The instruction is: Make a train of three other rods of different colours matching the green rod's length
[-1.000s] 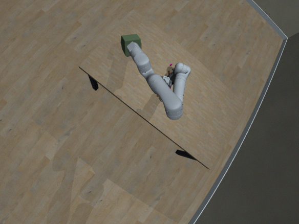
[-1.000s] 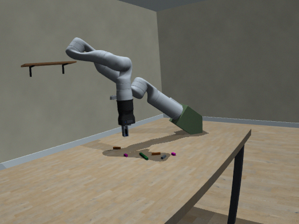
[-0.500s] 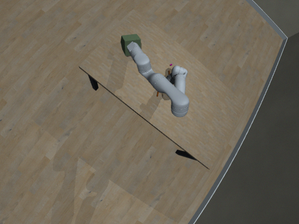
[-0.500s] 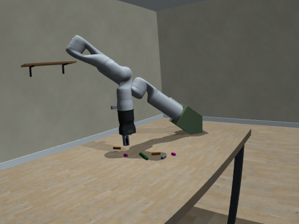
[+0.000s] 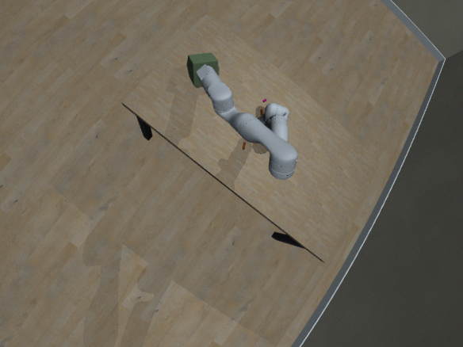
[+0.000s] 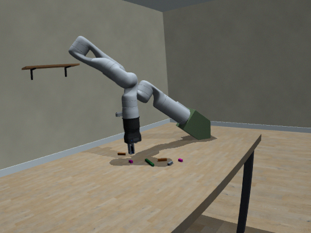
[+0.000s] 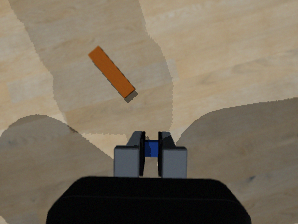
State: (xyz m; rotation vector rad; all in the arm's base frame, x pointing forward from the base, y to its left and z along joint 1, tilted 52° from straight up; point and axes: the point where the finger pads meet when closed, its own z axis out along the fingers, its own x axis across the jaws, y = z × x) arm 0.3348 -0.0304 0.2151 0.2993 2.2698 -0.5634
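Right now my hand is 1 cm above the blue rod. Also, from my hand: grey rod 5 cm ahead, 22 cm to the left, 3 cm below; green rod 6 cm ahead, 13 cm to the left, 3 cm below.
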